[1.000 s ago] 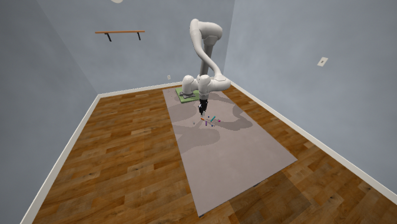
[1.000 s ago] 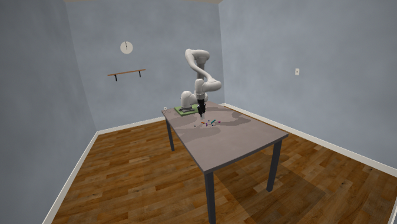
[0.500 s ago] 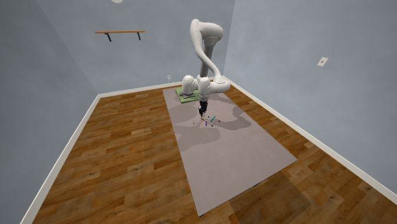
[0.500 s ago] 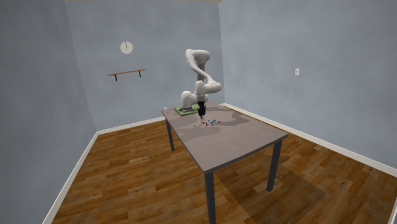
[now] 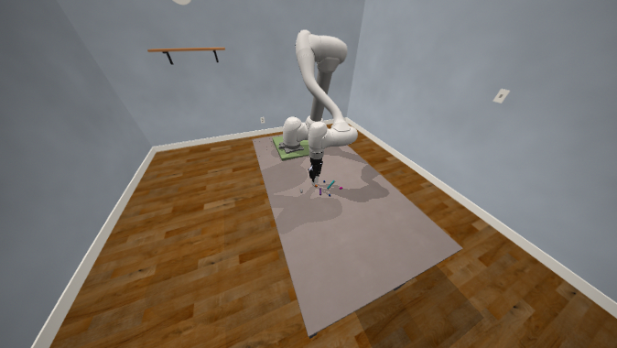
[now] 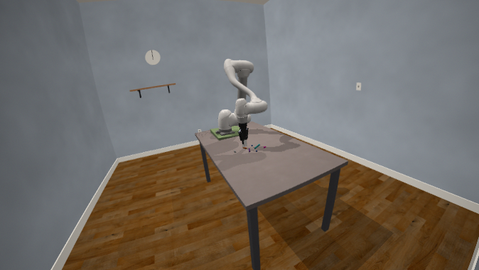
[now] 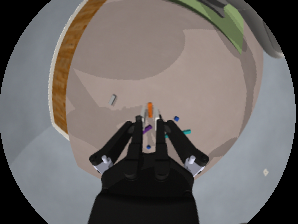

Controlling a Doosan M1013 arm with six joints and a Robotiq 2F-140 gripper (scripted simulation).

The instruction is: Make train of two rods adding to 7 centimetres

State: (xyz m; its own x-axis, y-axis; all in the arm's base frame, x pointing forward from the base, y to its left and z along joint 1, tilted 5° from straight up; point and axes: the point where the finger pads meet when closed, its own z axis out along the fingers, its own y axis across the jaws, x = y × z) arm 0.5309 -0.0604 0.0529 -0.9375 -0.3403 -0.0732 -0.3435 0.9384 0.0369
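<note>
Right now the orange rod is 50 mm below my hand. Also, from my hand: purple rod 70 mm ahead, 50 mm below; blue rod 80 mm to the left, 50 mm below; grey rod 110 mm to the right, 50 mm below.
</note>
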